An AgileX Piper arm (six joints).
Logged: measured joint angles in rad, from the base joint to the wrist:
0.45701 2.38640 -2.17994 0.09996 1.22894 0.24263
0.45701 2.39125 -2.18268 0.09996 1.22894 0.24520
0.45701 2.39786 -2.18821 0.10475 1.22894 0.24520
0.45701 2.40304 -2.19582 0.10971 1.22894 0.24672
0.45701 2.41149 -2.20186 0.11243 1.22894 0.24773
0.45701 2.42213 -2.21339 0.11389 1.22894 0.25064
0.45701 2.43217 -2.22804 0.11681 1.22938 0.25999
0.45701 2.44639 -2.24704 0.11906 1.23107 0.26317
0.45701 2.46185 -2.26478 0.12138 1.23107 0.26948
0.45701 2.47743 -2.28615 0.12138 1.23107 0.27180
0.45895 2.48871 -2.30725 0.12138 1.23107 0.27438
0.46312 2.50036 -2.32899 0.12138 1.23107 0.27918
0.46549 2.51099 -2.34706 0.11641 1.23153 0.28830
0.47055 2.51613 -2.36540 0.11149 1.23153 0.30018
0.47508 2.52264 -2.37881 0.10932 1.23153 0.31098
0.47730 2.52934 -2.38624 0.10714 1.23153 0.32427
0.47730 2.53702 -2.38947 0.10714 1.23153 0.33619
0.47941 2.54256 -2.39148 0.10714 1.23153 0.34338
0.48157 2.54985 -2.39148 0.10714 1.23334 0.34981
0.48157 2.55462 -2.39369 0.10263 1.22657 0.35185
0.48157 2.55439 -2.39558 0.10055 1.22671 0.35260
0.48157 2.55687 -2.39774 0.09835 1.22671 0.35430
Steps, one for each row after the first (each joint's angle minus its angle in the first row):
0.00000 0.00485 -0.00274 0.00000 0.00000 0.00257
0.00000 0.01146 -0.00827 0.00479 0.00000 0.00257
0.00000 0.01664 -0.01588 0.00975 0.00000 0.00409
0.00000 0.02509 -0.02192 0.01247 0.00000 0.00510
0.00000 0.03573 -0.03345 0.01393 0.00000 0.00801
0.00000 0.04577 -0.04810 0.01685 0.00044 0.01736
0.00000 0.05999 -0.06710 0.01910 0.00213 0.02054
0.00000 0.07545 -0.08484 0.02142 0.00213 0.02685
0.00000 0.09103 -0.10621 0.02142 0.00213 0.02917
0.00194 0.10231 -0.12731 0.02142 0.00213 0.03175
0.00611 0.11396 -0.14905 0.02142 0.00213 0.03655
0.00848 0.12459 -0.16712 0.01645 0.00259 0.04567
0.01354 0.12973 -0.18546 0.01153 0.00259 0.05755
0.01807 0.13624 -0.19887 0.00936 0.00259 0.06835
0.02029 0.14294 -0.20630 0.00718 0.00259 0.08164
0.02029 0.15062 -0.20953 0.00718 0.00259 0.09356
0.02240 0.15616 -0.21154 0.00718 0.00259 0.10075
0.02456 0.16345 -0.21154 0.00718 0.00440 0.10718
0.02456 0.16822 -0.21375 0.00267 -0.00237 0.10922
0.02456 0.16799 -0.21564 0.00059 -0.00223 0.10997
0.02456 0.17047 -0.21780 -0.00161 -0.00223 0.11167

